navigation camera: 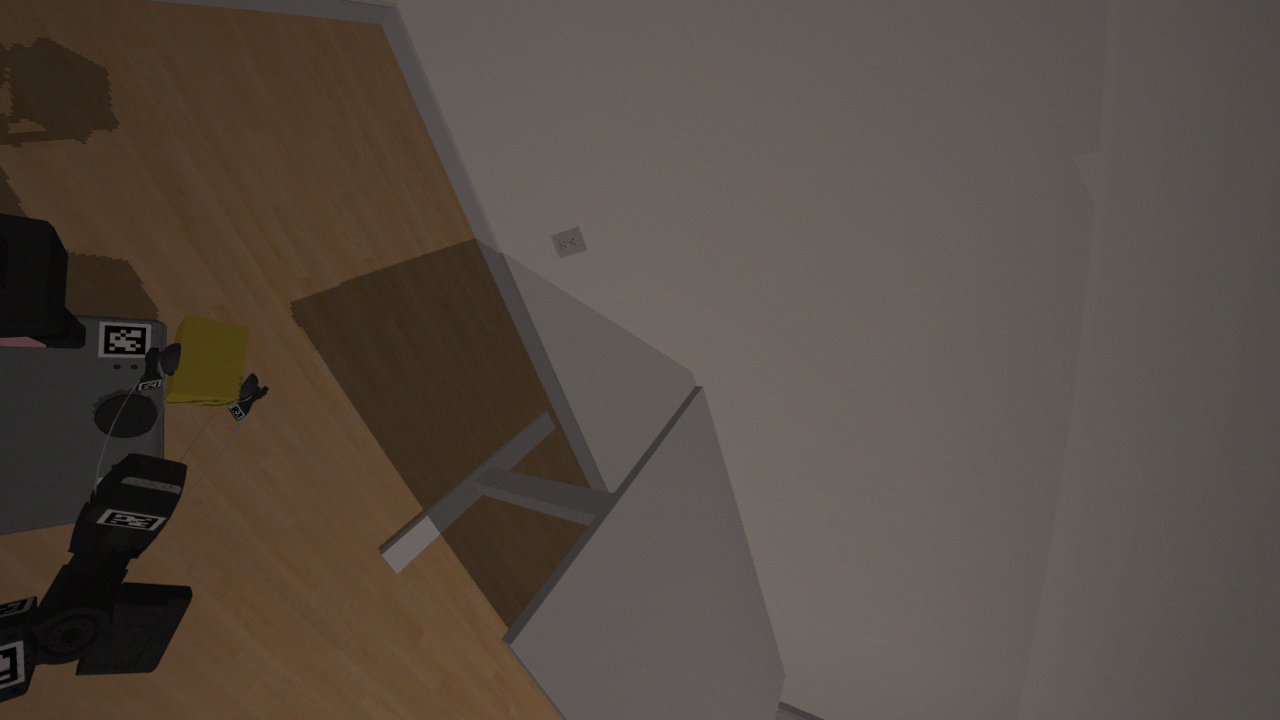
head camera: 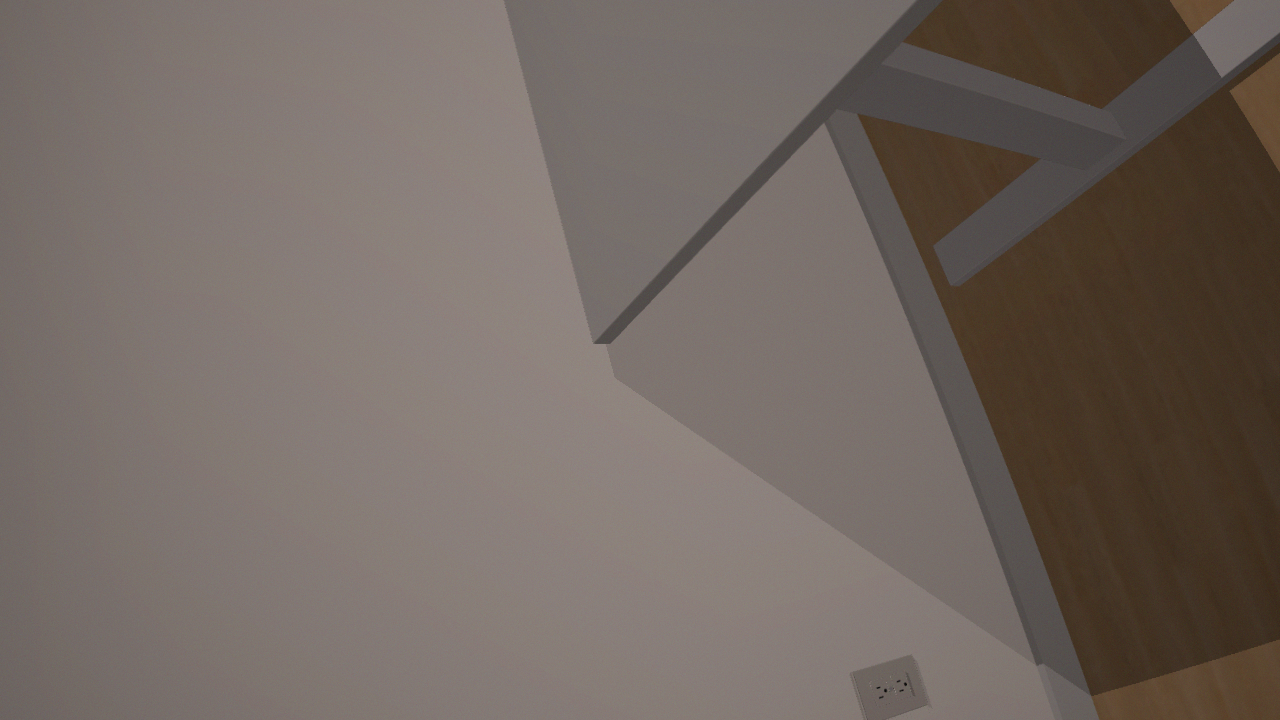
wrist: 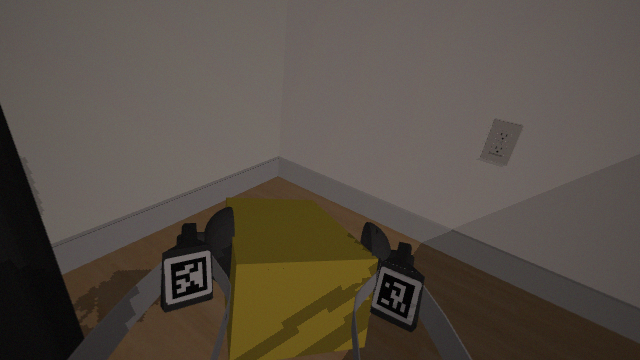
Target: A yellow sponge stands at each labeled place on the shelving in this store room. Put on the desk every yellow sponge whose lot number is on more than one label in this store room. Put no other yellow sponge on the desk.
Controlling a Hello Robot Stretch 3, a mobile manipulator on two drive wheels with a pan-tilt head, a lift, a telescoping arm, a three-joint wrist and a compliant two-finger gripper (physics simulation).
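Pixels of known places: gripper, fingertip midpoint: (navigation camera: 216, 360); robot's base, link origin: (navigation camera: 126, 412).
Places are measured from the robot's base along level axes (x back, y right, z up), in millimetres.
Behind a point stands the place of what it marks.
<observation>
A yellow sponge (navigation camera: 207, 360) @[z 542, x -73, y -83 mm] (wrist: 302, 300) is held between the two rubber fingertips of my gripper (navigation camera: 211, 371) @[z 528, x -82, y -84 mm] (wrist: 293, 239) @[z 528, x -82, y -84 mm]. In the navigation camera view it is at the left, beside the robot's base and above the floor. My gripper is shut on it. The grey desk (head camera: 707, 116) @[z 720, x -822, y 216 mm] (navigation camera: 671, 555) @[z 721, x -855, y 392 mm] stands against the wall, at the top middle in the head camera view and at the bottom middle in the navigation camera view. The gripper and sponge are apart from the desk. No shelving and no lot label shows in these views.
The robot's base (navigation camera: 53, 447) @[z 160, x 76, y 44 mm] is at the left of the navigation camera view. Desk legs (head camera: 1002, 107) @[z 321, x -747, y 280 mm] (navigation camera: 537, 492) @[z 333, x -759, y 274 mm] stand on the wooden floor. A wall outlet (head camera: 890, 687) @[z 401, x -830, y -452 mm] (navigation camera: 568, 241) @[z 401, x -827, y -459 mm] (wrist: 501, 142) is beside the desk. A room corner with baseboards shows ahead in the wrist view.
</observation>
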